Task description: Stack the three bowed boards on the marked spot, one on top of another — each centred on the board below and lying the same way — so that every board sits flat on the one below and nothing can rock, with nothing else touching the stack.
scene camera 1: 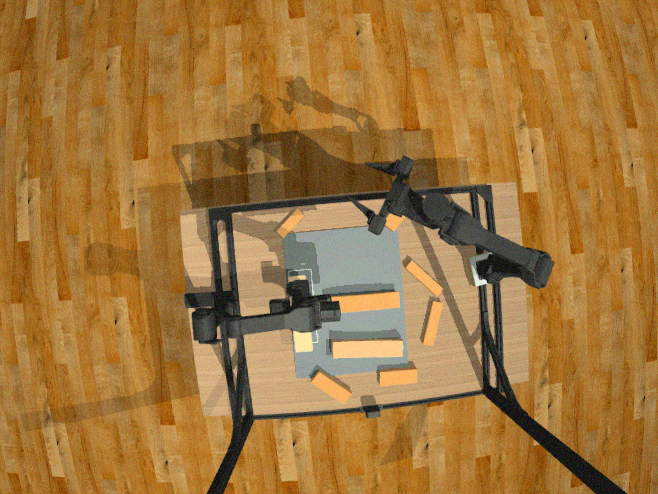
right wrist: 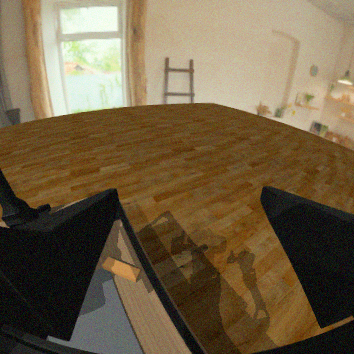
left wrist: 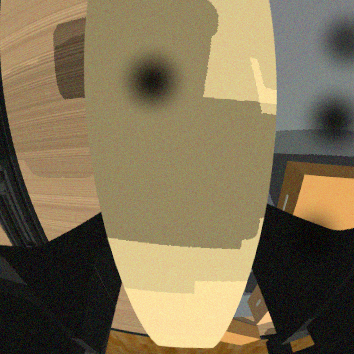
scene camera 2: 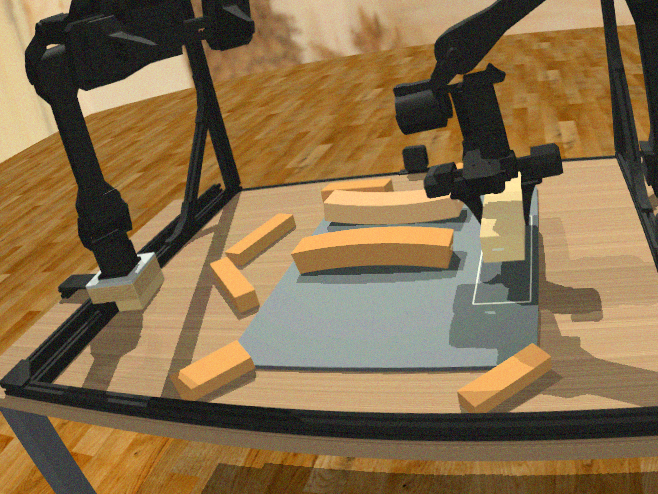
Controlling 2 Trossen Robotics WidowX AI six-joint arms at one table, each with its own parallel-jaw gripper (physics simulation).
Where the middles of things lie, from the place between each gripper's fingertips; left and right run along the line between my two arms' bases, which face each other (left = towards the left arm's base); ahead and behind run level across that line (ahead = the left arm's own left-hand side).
Labels:
The pale bowed board (scene camera 2: pixel 502 235) is 3 cm behind my left hand and 2 cm above it. Also, from my left hand: tan bowed board (scene camera 2: pixel 405 207): 20 cm to the right, 19 cm behind, 3 cm below; orange bowed board (scene camera 2: pixel 416 246): 20 cm to the right, 3 cm below, 3 cm behind.
Right now the orange bowed board is 330 mm behind my right hand and 370 mm below it. Round my right hand: pale bowed board (340 mm behind, 200 mm to the left, 330 mm below); then tan bowed board (490 mm behind, 380 mm below).

